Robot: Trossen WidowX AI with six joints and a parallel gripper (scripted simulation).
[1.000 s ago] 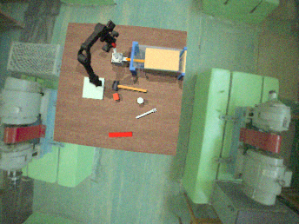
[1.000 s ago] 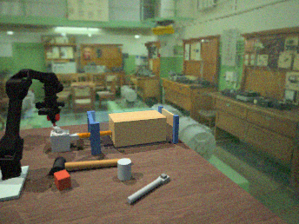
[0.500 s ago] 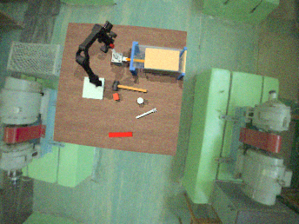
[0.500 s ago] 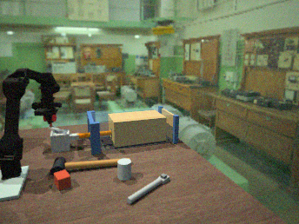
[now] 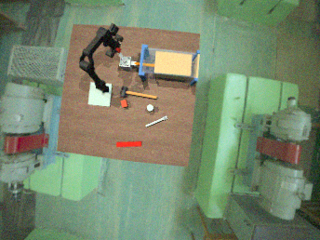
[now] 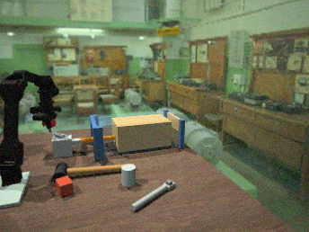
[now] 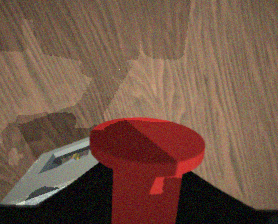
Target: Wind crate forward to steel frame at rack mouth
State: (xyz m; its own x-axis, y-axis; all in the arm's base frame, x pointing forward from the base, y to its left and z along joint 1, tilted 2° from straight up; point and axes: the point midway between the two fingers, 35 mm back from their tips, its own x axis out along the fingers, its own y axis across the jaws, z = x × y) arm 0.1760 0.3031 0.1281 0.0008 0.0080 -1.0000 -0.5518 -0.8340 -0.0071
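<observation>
My gripper tip is now 3 cm to the left of the winch handle, 2 cm short of it and 1 cm above it. Also, from my gripper tip: red knob: 2 cm above; winch: 9 cm to the right, 9 cm below, 3 cm ahead; blue steel frame: 21 cm ahead, 11 cm to the right, 1 cm below.
</observation>
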